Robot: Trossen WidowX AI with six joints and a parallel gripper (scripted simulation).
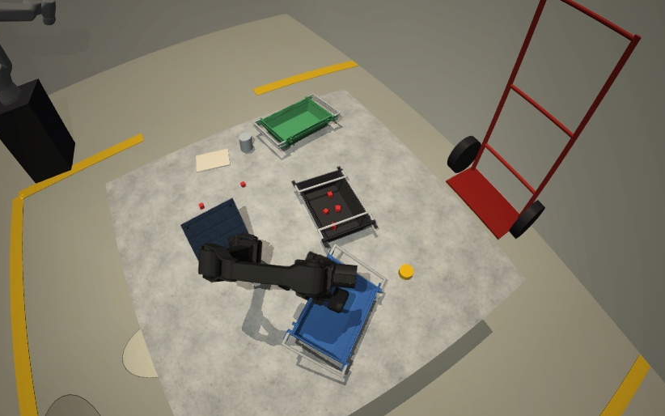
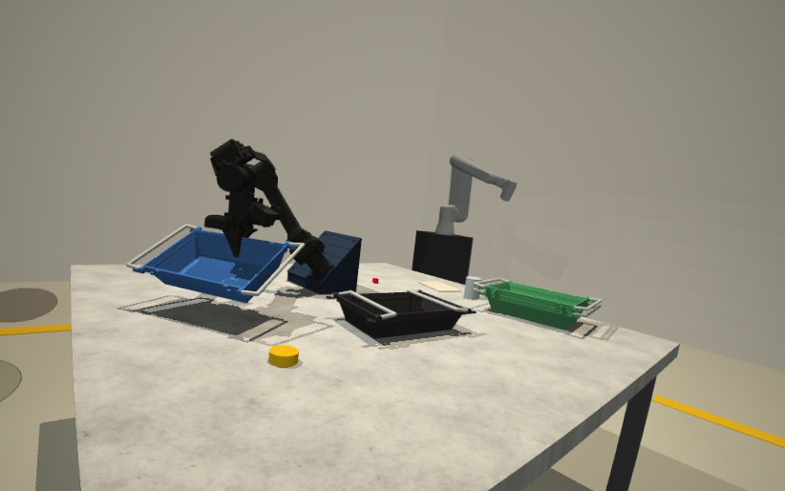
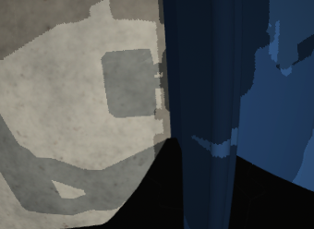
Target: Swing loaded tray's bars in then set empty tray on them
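Right now the blue tray is 50 mm ahead of my gripper tip and 60 mm to the right of it. From my gripper tip the other things lie so: beige card: 140 mm behind, 780 mm to the left, 120 mm below; grey cylinder: 20 mm ahead, 790 mm to the left, 90 mm below; yellow disc: 350 mm ahead, 10 mm to the left, 110 mm below.
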